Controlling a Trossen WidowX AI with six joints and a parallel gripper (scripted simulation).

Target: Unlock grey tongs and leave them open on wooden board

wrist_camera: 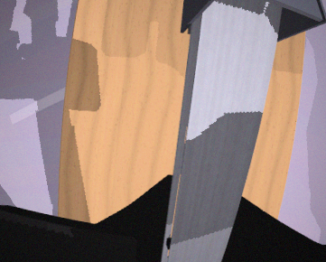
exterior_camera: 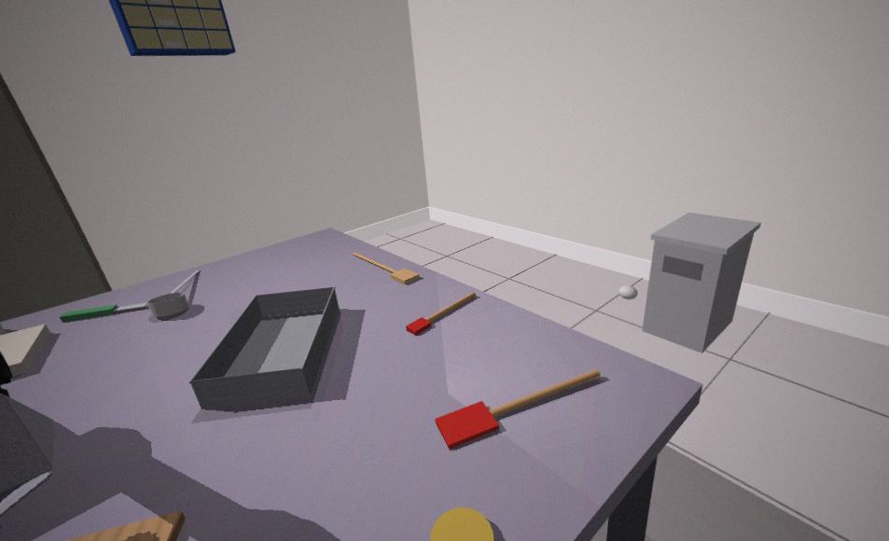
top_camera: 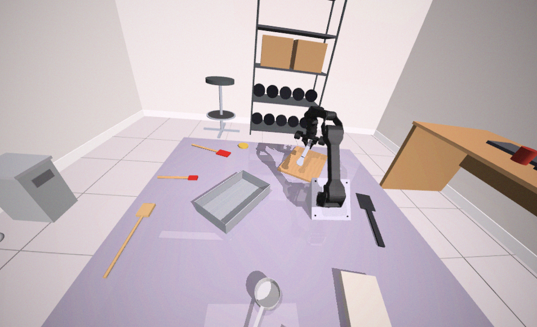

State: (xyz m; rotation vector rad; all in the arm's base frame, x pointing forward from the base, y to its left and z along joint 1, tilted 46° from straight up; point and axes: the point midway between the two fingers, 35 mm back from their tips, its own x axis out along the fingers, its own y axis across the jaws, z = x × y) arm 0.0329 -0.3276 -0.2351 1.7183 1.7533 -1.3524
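The wooden board lies 100 mm below my gripper tip. From my gripper tip the other things lie so: yellow disc 430 mm ahead, 130 mm to the right, 100 mm below; grey roasting tin 410 mm to the left, 380 mm ahead, 80 mm below; black spatula 390 mm to the left, 280 mm behind, 110 mm below.
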